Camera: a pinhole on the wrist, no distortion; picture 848 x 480 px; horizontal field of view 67.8 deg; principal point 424.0 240.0 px. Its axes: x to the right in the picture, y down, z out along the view. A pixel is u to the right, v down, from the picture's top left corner.
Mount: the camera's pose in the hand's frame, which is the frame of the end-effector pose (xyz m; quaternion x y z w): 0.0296 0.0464 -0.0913 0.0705 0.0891 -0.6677 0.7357
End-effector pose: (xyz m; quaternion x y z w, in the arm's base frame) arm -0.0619 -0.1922 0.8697 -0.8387 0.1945 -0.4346 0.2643
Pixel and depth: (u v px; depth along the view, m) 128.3 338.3 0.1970
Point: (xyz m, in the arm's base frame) 0.0617 -0.2664 0.7900
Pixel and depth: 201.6 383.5 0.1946
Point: 0.0657 -0.2606 0.8165
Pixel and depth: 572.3 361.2 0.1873
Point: 0.0503 -0.1855 0.8997
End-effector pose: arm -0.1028 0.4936 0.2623 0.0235 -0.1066 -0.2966 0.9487
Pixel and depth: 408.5 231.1 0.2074
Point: -0.0971 0.4804 0.3785
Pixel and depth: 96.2 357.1 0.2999
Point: -0.0122 0.5637 0.5219
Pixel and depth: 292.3 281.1 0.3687
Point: -0.0933 0.4988 0.5561
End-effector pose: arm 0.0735 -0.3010 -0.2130 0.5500 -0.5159 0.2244 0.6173
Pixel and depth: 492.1 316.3 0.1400
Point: 0.0749 -0.3535 -0.1708
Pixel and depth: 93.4 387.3 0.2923
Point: -0.0958 -0.4947 -0.0998
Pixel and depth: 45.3 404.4 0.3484
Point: -0.1519 -0.5483 -0.0723
